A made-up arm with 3 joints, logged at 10 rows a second.
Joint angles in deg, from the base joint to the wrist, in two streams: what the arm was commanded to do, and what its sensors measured. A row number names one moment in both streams.
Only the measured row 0 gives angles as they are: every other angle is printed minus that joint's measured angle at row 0.
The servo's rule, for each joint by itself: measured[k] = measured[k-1] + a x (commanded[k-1-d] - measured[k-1]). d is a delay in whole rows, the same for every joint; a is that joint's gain. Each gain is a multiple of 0.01, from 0.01 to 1. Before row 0 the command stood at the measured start. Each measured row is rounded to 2 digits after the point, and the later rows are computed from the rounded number. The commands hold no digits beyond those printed.
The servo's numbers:
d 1
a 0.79 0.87 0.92
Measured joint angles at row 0:
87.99, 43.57, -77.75
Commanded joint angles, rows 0 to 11:
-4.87, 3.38, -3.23
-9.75, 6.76, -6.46
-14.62, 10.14, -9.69
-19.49, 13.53, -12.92
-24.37, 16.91, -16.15
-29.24, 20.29, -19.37
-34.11, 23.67, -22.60
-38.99, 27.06, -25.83
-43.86, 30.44, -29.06
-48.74, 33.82, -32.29
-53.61, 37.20, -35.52
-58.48, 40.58, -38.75
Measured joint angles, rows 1 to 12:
0.00, 0.00, 0.00
-3.85, 2.94, -2.97
-8.51, 6.26, -6.18
-13.34, 9.64, -9.41
-18.20, 13.02, -12.64
-23.07, 16.40, -15.87
-27.94, 19.78, -19.09
-32.81, 23.16, -22.32
-37.69, 26.55, -25.55
-42.56, 29.93, -28.78
-47.44, 33.31, -32.01
-52.31, 36.69, -35.24

